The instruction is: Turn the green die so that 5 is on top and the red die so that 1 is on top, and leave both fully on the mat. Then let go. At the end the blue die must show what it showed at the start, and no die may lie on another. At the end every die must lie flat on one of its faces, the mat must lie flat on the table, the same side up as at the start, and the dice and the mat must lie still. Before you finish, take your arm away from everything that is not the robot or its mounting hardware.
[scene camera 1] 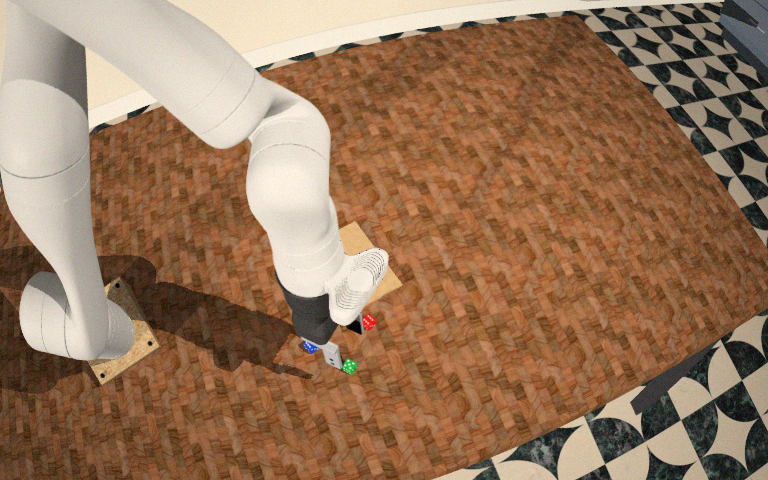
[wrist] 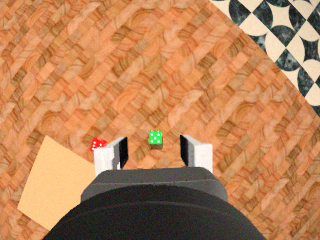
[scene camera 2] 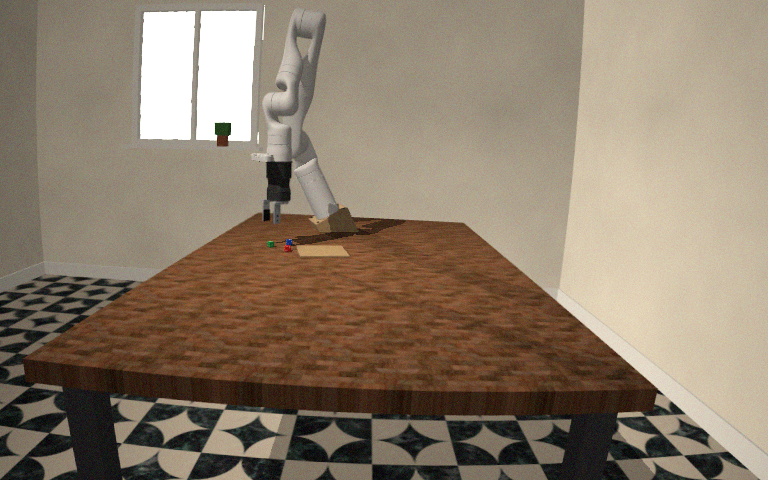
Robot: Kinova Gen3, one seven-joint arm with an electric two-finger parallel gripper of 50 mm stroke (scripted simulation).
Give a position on a tan mat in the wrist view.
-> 58, 177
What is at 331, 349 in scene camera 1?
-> My gripper.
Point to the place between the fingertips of my gripper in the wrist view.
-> At 154, 147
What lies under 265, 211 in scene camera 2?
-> My gripper.
